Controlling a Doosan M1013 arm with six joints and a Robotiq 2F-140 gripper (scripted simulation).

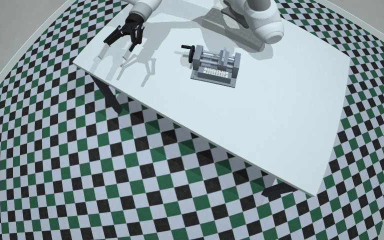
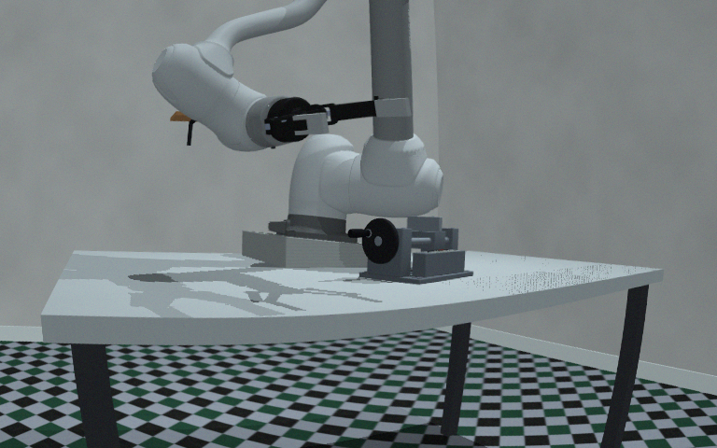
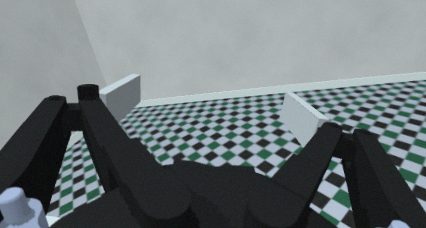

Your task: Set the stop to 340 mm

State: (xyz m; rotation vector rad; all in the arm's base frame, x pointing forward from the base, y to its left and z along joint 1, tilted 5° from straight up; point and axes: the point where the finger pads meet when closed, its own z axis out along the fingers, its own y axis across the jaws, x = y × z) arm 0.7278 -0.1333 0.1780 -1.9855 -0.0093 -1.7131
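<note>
Now: the black handwheel 300 mm behind my hand, 170 mm below it and 110 mm to the left of it. From my hand the other things lie so: sliding stop block 350 mm behind, 260 mm to the left, 170 mm below.
</note>
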